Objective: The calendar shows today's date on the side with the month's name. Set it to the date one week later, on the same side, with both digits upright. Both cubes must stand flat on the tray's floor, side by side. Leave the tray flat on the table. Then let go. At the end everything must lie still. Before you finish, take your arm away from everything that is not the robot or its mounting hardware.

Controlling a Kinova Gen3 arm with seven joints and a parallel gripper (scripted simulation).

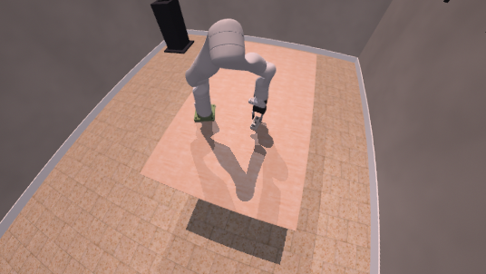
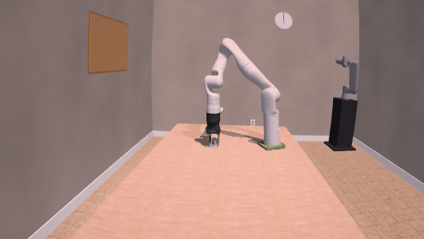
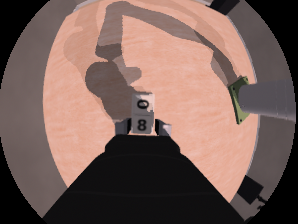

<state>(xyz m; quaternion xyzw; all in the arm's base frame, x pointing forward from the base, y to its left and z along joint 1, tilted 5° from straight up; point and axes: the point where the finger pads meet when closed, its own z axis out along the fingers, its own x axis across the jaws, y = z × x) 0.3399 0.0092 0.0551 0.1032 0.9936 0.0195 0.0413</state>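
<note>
Right now the tray is 30 mm below my hand and 20 mm to the right of it.
</note>
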